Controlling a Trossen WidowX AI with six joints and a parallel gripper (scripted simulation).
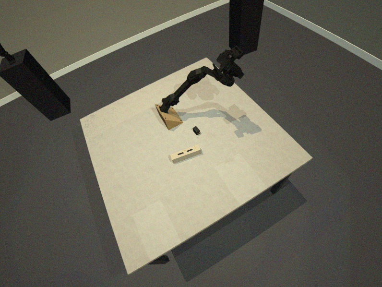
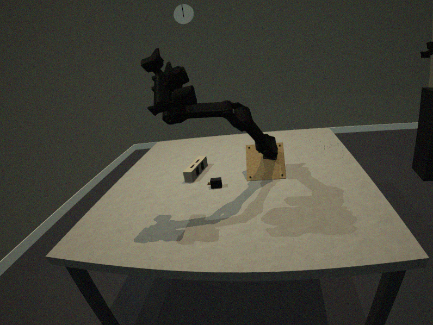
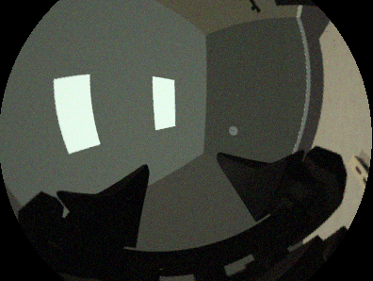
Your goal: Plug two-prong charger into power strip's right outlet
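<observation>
Now: gripper tip 4 cm past the black two-prong charger, 16 cm to the left of it and 58 cm above it.
</observation>
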